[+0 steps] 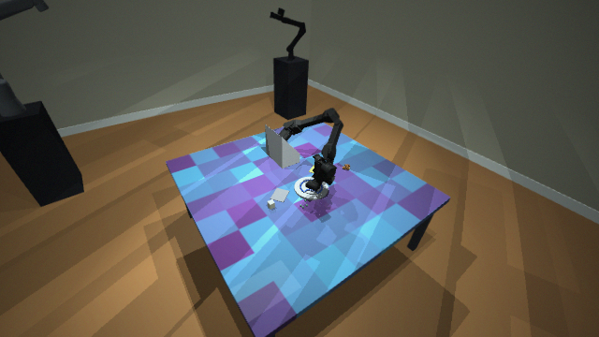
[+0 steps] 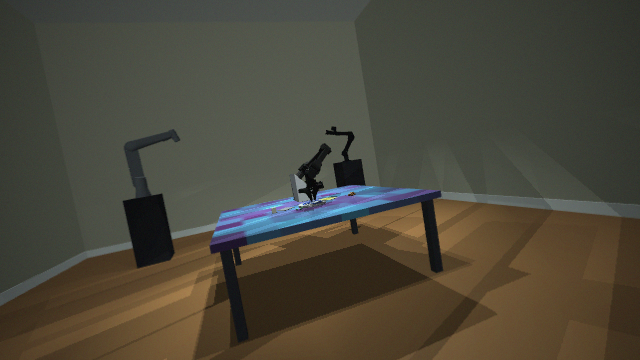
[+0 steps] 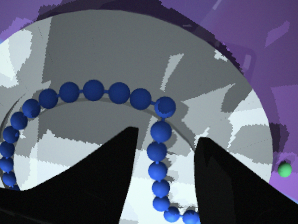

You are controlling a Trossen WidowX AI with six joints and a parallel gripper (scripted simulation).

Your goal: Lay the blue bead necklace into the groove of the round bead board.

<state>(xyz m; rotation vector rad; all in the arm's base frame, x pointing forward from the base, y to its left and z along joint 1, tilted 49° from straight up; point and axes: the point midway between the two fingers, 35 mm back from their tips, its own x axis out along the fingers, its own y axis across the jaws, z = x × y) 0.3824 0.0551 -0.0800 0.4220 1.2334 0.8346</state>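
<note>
The round white bead board is 60 mm behind my gripper tip, 10 mm to the left of it and 20 mm below it. The rest, counted from my gripper tip: cream cube: 70 mm behind, 270 mm to the right, 10 mm below; then yellow patch: 160 mm behind, 170 mm to the left, 30 mm below; then flat grey square: 120 mm behind, 170 mm to the right, 30 mm below.
</note>
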